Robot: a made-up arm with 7 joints. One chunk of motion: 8 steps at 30 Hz.
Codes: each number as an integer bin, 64 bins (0 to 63) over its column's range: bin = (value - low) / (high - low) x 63, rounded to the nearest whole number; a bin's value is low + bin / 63 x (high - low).
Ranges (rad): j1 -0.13..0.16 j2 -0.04..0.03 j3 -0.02..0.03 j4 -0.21..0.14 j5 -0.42..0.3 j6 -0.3..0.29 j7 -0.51..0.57
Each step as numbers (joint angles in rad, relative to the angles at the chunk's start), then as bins.
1 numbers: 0.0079 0.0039 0.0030 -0.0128 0.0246 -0.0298 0.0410
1 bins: 30 40 29 35 39 29 32
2 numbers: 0.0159 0.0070 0.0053 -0.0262 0.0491 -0.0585 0.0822
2 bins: 32 42 32 33 41 26 35
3 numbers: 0.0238 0.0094 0.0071 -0.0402 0.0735 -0.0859 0.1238
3 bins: 33 44 34 31 43 23 37
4 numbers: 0.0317 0.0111 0.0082 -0.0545 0.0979 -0.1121 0.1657
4 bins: 35 46 36 28 45 20 39
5 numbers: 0.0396 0.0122 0.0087 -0.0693 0.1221 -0.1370 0.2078
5 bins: 37 47 36 25 47 17 42
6 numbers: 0.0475 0.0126 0.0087 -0.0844 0.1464 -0.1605 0.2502
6 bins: 39 47 36 23 50 15 44
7 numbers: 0.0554 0.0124 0.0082 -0.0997 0.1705 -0.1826 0.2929
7 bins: 40 47 36 20 52 13 47
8 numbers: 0.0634 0.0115 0.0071 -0.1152 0.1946 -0.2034 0.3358
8 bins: 42 46 34 17 54 10 49
